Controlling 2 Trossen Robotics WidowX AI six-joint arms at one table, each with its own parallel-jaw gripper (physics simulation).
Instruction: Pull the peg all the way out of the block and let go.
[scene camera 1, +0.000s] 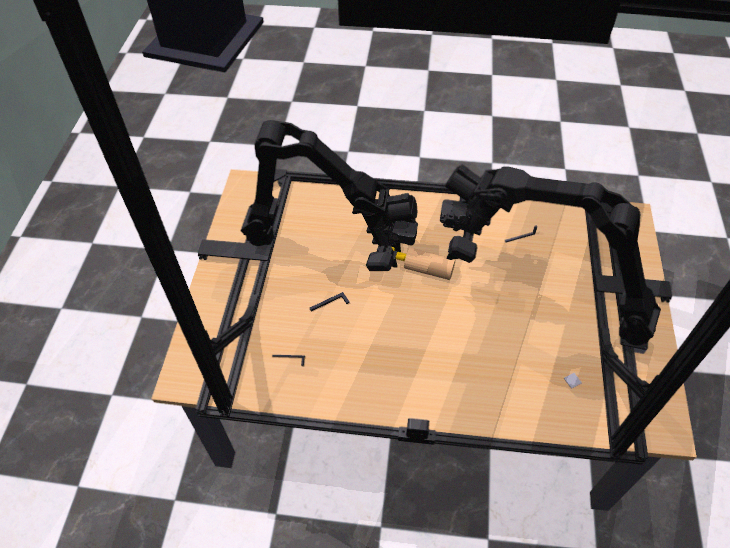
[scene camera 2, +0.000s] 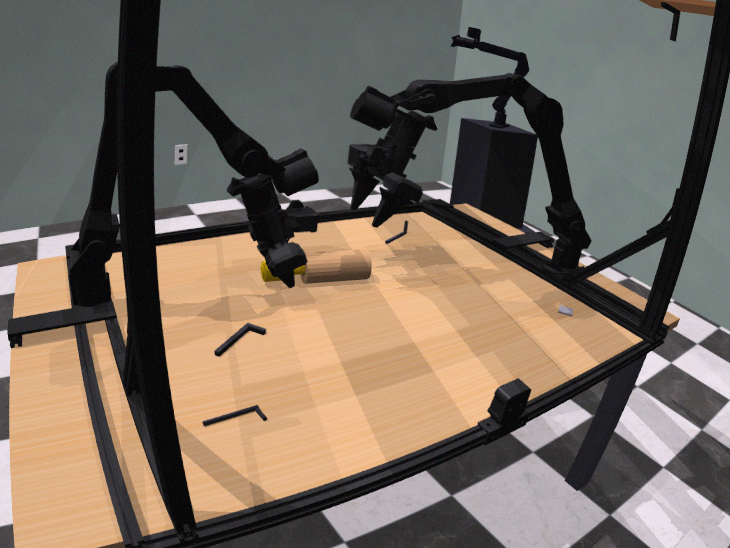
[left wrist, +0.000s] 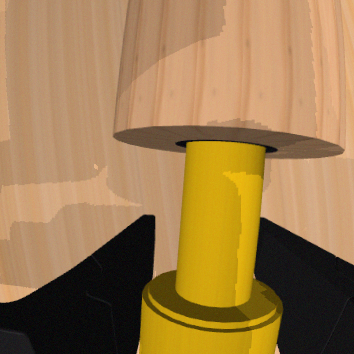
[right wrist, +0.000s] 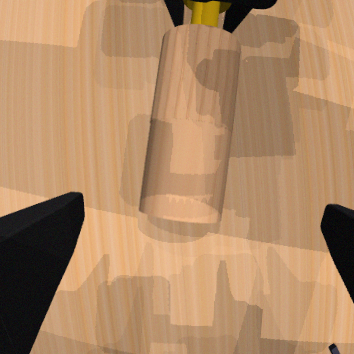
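Where they show: left gripper, between the fingertips: (scene camera 1: 397, 261) (scene camera 2: 289, 282) (left wrist: 202, 227); right gripper, between the fingertips: (scene camera 2: 363, 218) (right wrist: 207, 211); left arm's base, origin of its link: (scene camera 1: 259, 239) (scene camera 2: 91, 301); right arm's base, origin of its link: (scene camera 1: 633, 336) (scene camera 2: 564, 265).
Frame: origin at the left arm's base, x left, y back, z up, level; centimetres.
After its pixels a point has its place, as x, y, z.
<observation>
A yellow peg (scene camera 1: 400, 256) @[3.9, -37.7, 1.6] (scene camera 2: 273, 271) (left wrist: 220, 225) @[4.7, -37.6, 1.8] (right wrist: 205, 14) @[4.5, -37.5, 1.8] has its narrow shaft in the hole of a light wooden cylindrical block (scene camera 1: 429, 266) @[2.1, -45.8, 2.6] (scene camera 2: 337, 268) @[1.7, -44.9, 1.7] (left wrist: 230, 75) @[5.0, -40.2, 3.6] (right wrist: 190, 125) @[4.2, -46.0, 3.7]. A length of shaft shows between the block's end face and the peg's thicker collar. The block lies along the table, its far end pointing right in both scene views. My left gripper (scene camera 1: 393, 256) @[4.6, -36.8, -1.8] (scene camera 2: 292, 274) @[4.6, -36.8, -1.8] (left wrist: 202, 227) @[4.6, -36.8, -1.8] is shut on the peg, a finger on each side. My right gripper (scene camera 2: 365, 215) @[4.8, -50.1, 9.9] (right wrist: 207, 211) @[4.8, -50.1, 9.9] is open and empty above the table, near the block's free end.
Two black hex keys (scene camera 1: 329, 299) @[-12.3, -23.9, -1.1] (scene camera 2: 232, 414) @[-30.3, -20.0, -1.4] lie at the left of the table, another hex key (scene camera 1: 521, 236) @[22.2, -66.7, -1.3] (scene camera 2: 396, 237) @[21.7, -66.2, -1.5] behind the right gripper. A small grey piece (scene camera 1: 572, 380) @[-17.3, -85.0, -1.6] (scene camera 2: 564, 310) @[-17.2, -84.6, -1.6] lies at the right. A black frame (scene camera 1: 330, 425) @[-43.4, -35.0, -2.5] edges the table.
</observation>
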